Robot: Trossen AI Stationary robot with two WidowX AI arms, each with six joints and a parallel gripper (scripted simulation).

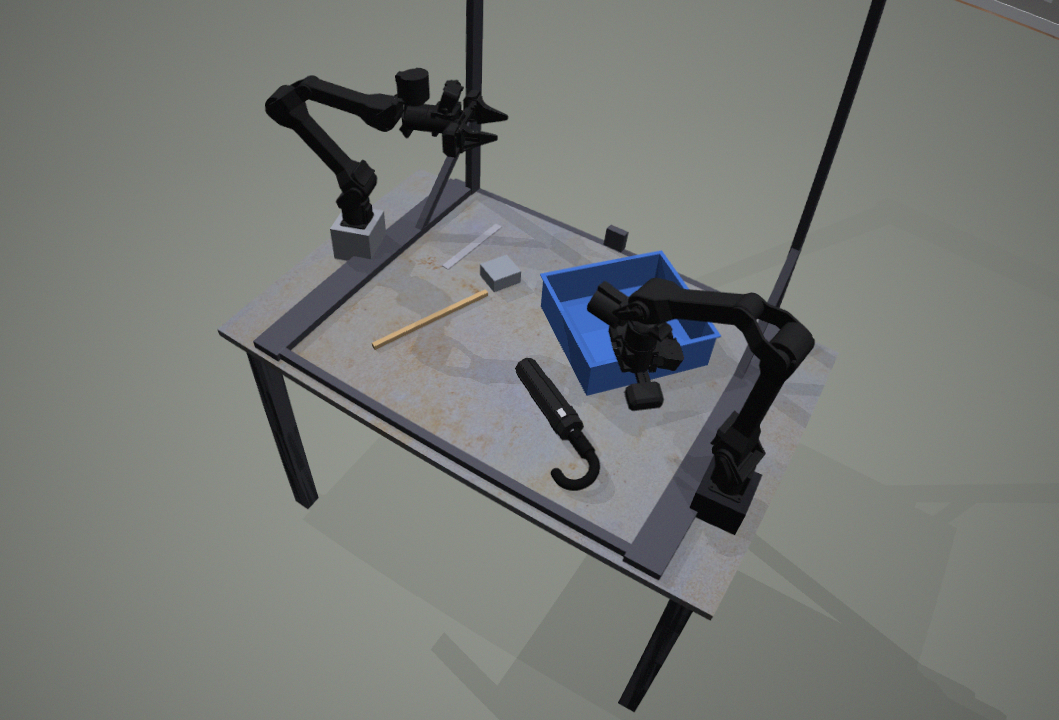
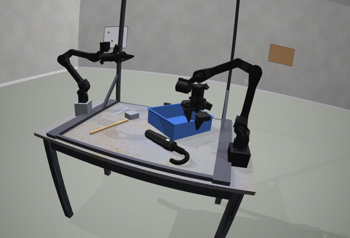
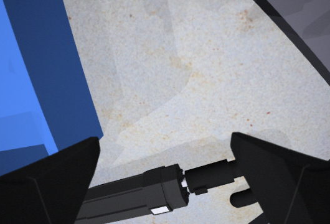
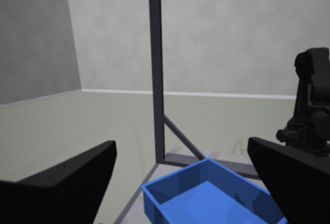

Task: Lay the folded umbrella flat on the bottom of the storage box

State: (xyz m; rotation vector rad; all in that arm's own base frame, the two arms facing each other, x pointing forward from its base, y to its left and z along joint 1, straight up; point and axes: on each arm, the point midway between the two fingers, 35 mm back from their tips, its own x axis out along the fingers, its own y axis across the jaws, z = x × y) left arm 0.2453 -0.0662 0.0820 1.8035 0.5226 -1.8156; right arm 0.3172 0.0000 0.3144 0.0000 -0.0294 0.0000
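Now: left hand 130 mm above the umbrella, 100 mm to the left of it and 100 mm short of it. The rest, counted from my left hand: grey block: 480 mm to the right, 150 mm behind, 140 mm below; then blue storage box: 210 mm behind, 160 mm to the right, 110 mm below; then wooden stick: 490 mm to the right, 150 mm below, 50 mm ahead.
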